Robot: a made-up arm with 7 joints. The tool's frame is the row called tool.
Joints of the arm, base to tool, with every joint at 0 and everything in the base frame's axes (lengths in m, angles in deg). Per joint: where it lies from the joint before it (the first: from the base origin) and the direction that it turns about. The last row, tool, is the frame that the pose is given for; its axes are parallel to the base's.
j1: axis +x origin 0 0 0.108
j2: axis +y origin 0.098 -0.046 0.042
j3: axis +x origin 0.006 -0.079 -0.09
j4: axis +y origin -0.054 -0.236 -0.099
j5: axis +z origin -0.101 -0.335 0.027
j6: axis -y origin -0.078 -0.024 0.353
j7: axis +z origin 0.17 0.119 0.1
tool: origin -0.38 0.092 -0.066
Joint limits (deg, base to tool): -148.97..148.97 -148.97..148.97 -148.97..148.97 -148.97..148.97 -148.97..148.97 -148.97..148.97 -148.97..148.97
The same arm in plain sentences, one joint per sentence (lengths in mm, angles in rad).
The arm has seven revolute joints in a row. What follows holds with every joint at zero, and every direction is one of the base frame's.
The first joint sits 108 mm along +z from the base frame's origin and turns about +x, from -2.6 to 2.6 rad.
The second joint sits 98 mm along +x and 46 mm along -y and 42 mm along +z from the first joint and turns about +y, from -2.6 to 2.6 rad.
The third joint sits 6 mm along +x and 79 mm along -y and 90 mm along -z from the second joint and turns about +x, from -2.6 to 2.6 rad.
The fourth joint sits 54 mm along -x and 236 mm along -y and 99 mm along -z from the third joint and turns about +y, from -2.6 to 2.6 rad.
The fifth joint sits 101 mm along -x and 335 mm along -y and 27 mm along +z from the fourth joint and turns about +z, from -2.6 to 2.6 rad.
The sixth joint sits 78 mm along -x and 24 mm along -y and 353 mm along +z from the fifth joint and turns about -y, from -2.6 to 2.6 rad.
The seventh joint sits 170 mm along +x and 119 mm along +y and 100 mm along +z from the sixth joint and turns about +z, from -2.6 to 2.6 rad.
The tool frame, which is the frame that the pose is given for, sits 380 mm along -x and 92 mm along +y and 66 mm along -z from the seventh joint; its axes are parallel to the base frame's.

